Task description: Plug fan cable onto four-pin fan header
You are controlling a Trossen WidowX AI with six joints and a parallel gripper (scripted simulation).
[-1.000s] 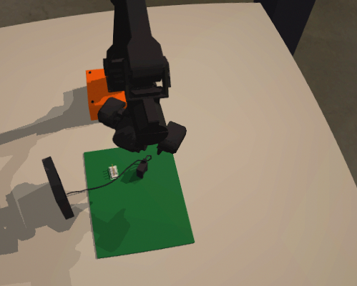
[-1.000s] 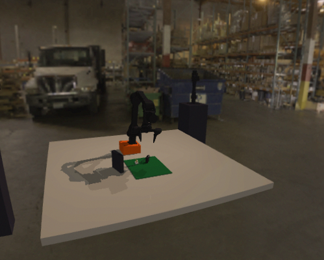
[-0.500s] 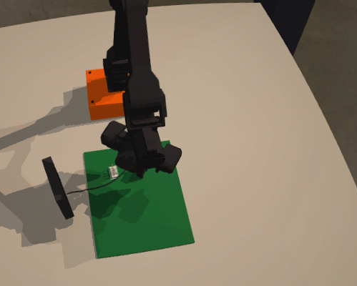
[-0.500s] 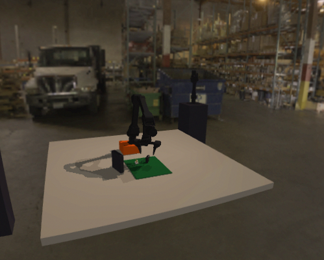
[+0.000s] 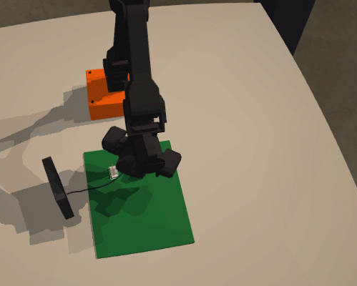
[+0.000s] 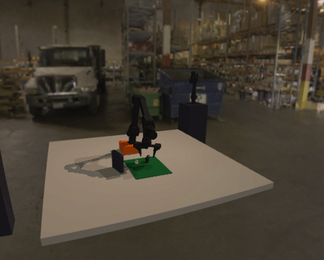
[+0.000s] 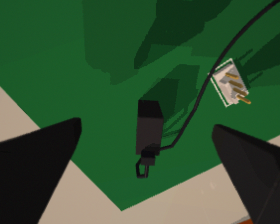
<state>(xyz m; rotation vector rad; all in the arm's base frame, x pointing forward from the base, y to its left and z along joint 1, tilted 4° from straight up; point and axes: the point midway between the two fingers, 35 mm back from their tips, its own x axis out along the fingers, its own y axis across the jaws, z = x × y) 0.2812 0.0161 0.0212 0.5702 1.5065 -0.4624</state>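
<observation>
Right now my gripper tip is 2 cm above the black plug and 1 cm past it. Round my gripper tip: black fan 21 cm to the right, 2 cm ahead, 1 cm above; then green board 6 cm below, 5 cm ahead, 3 cm to the right; then white four-pin fan header 7 cm to the right, 5 cm below, 2 cm behind.
</observation>
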